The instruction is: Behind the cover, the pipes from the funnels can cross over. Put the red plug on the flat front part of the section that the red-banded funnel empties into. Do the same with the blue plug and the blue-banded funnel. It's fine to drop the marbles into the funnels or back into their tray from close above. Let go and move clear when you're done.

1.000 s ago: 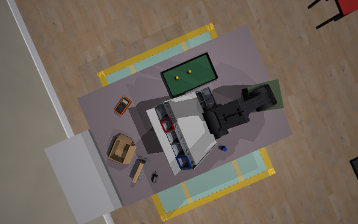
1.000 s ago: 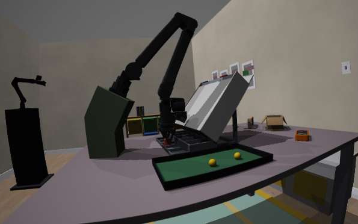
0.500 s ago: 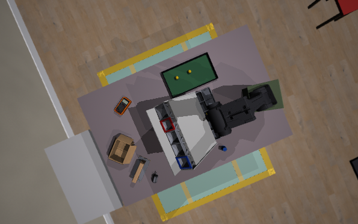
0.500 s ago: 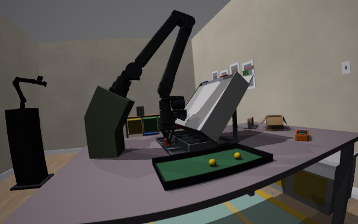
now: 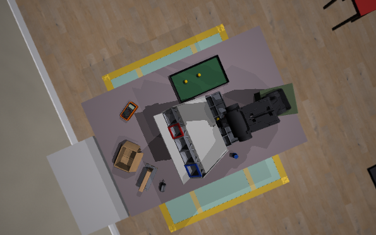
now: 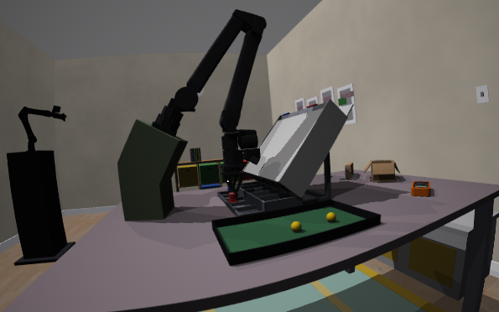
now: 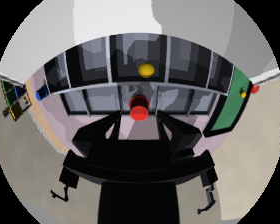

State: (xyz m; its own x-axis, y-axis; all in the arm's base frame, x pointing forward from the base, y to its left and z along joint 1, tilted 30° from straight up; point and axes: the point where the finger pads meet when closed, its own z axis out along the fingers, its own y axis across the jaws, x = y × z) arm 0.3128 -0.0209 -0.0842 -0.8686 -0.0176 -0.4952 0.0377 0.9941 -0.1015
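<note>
Now: hand 33 cm to the left of the green tray, 6 cm short of it and 5 cm above it. Also, from my hand: orange multimeter (61 cm ahead, 35 cm to the right, 4 cm below); then dark object (63 cm ahead, 25 cm to the left, 4 cm below); then sloped grey cover (19 cm ahead, 15 cm above, 1 cm to the right).
</note>
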